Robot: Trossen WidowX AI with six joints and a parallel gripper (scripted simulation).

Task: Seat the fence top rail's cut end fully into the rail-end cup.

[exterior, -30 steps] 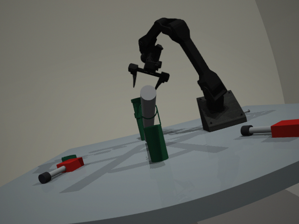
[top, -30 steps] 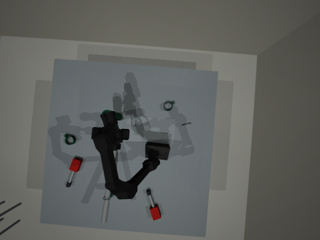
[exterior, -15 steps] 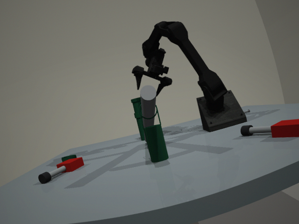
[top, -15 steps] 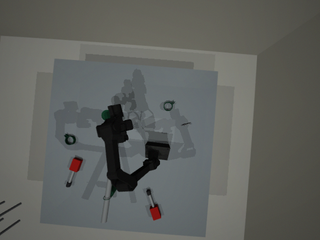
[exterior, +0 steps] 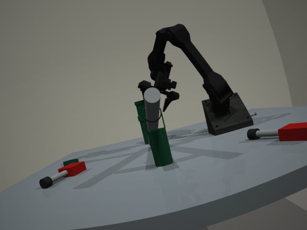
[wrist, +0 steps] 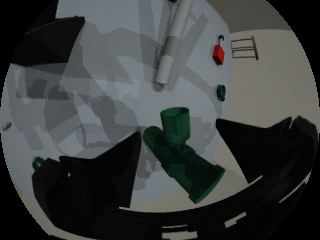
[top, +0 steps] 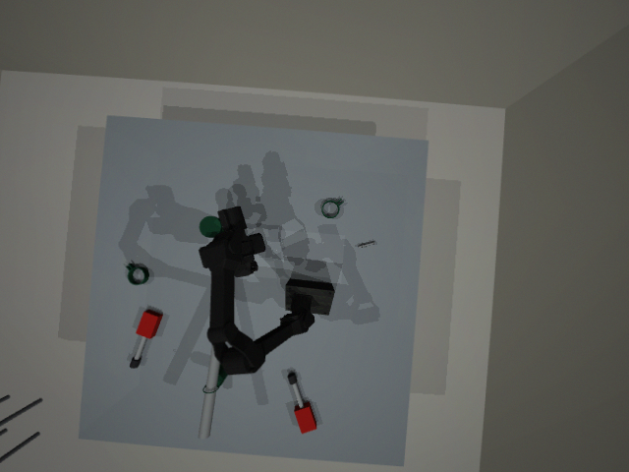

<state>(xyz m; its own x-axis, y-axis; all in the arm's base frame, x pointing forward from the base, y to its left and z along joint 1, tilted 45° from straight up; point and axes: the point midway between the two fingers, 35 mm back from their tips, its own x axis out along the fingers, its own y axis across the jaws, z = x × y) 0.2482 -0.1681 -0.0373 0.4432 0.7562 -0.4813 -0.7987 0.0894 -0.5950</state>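
Now: gripper tip 2 cm short of the green rail-end cup, 1 cm to the left of it and 3 cm above it. Also, from my gripper tip: green line post (47 cm to the left, 5 cm below); small bolt (49 cm behind, 9 cm to the right, 15 cm below).
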